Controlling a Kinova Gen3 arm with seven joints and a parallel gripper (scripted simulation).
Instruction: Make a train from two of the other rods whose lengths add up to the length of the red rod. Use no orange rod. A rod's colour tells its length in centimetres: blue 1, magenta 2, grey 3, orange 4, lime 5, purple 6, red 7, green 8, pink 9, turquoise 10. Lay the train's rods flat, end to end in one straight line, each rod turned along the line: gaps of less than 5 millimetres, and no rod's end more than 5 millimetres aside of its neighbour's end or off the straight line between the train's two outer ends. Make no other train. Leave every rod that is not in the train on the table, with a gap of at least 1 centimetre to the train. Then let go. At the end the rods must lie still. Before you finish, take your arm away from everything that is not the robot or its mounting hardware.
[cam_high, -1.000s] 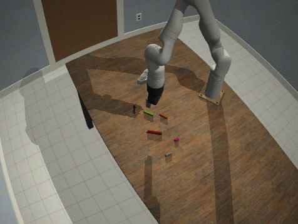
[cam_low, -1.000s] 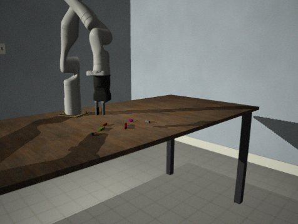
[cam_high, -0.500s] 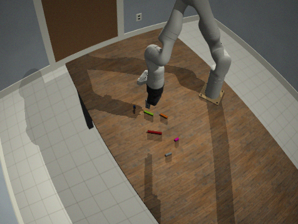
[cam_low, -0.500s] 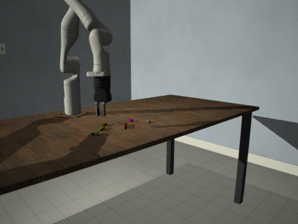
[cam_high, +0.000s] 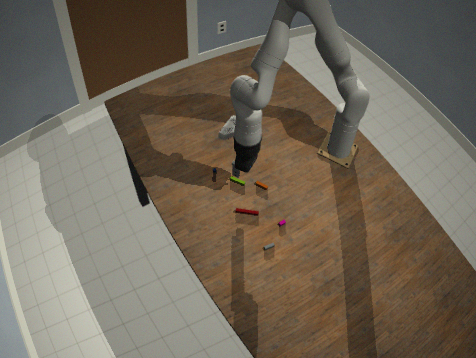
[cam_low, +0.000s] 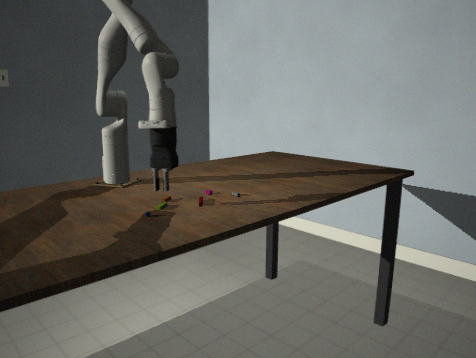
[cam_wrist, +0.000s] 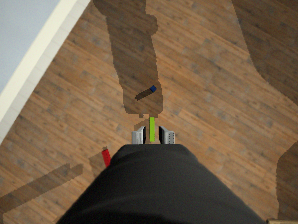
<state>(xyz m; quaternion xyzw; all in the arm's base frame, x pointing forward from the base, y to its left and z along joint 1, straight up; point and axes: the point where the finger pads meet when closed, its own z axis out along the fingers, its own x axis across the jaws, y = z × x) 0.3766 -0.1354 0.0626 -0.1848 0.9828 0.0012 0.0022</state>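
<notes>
The lime rod is 60 mm below my hand. Round my hand: orange rod 60 mm to the left, 60 mm below, 50 mm behind; small blue rod 80 mm to the right, 60 mm below, 30 mm ahead; red rod 110 mm to the left, 60 mm below, 60 mm ahead.
</notes>
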